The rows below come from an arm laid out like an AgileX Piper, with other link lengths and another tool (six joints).
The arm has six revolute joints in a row. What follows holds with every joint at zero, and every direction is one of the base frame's.
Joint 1 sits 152.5 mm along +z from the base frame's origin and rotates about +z.
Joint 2 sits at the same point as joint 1 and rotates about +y.
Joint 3 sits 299.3 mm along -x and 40.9 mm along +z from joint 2 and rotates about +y.
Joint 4 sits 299.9 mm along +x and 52.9 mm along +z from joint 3 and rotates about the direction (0.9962, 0, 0.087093).
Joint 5 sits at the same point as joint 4 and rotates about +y.
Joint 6 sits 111.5 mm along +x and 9.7 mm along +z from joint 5 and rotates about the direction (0.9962, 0, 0.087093).
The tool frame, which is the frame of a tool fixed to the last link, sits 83.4 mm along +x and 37 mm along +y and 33.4 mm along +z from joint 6; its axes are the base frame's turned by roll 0.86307, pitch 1.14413 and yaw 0.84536 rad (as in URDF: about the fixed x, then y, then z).
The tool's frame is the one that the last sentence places.
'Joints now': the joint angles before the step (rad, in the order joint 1, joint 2, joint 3, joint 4, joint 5, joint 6). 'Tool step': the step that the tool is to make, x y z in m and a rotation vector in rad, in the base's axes. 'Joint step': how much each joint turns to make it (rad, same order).
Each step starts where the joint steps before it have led.
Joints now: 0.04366, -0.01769, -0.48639, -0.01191, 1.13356, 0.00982
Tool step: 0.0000, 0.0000, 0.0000, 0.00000, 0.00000, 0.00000
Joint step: 0.00000, 0.00000, 0.00000, 0.00000, 0.00000, 0.00000
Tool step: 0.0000, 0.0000, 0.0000, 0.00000, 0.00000, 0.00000
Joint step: 0.00000, 0.00000, 0.00000, 0.00000, 0.00000, 0.00000
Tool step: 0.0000, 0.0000, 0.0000, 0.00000, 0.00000, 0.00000
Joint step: 0.00000, 0.00000, 0.00000, 0.00000, 0.00000, 0.00000
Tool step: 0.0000, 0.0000, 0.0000, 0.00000, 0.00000, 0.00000
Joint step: 0.00000, 0.00000, 0.00000, 0.00000, 0.00000, 0.00000
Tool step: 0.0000, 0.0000, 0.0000, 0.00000, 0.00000, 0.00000
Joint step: 0.00000, 0.00000, 0.00000, 0.00000, 0.00000, 0.00000
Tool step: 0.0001, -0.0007, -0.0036, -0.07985, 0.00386, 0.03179
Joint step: -0.00029, 0.00777, 0.00001, -0.01532, -0.00183, -0.07818
